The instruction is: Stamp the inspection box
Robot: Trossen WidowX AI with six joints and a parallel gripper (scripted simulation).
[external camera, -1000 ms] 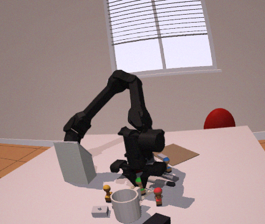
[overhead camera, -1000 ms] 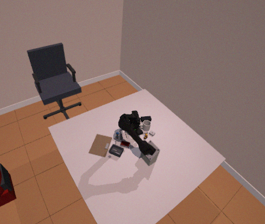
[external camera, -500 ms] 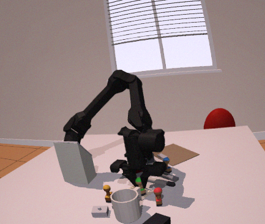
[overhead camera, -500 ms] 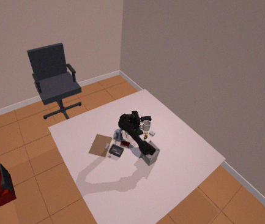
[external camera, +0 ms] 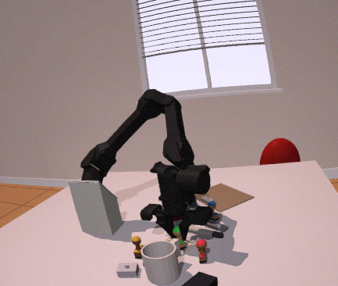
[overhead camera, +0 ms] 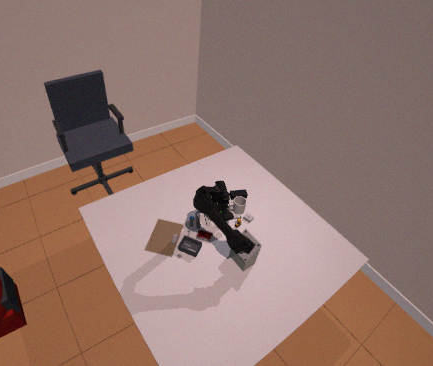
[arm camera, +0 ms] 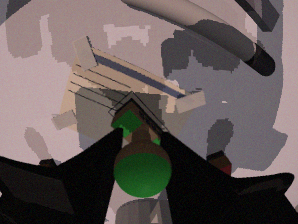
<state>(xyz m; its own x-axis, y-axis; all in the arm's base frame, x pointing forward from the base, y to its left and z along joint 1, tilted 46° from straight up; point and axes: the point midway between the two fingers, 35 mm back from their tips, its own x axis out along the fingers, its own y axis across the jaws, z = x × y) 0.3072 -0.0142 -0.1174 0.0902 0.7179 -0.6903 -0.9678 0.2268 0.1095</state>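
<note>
The card lies 3 cm below my gripper tip, 1 cm to the left of it and 1 cm behind it. The rest, counted from my gripper tip: marker (7 cm ahead, 6 cm to the left, 1 cm below); green-knobbed stamp (right at my gripper tip); red-knobbed stamp (7 cm to the right, 7 cm ahead).
</note>
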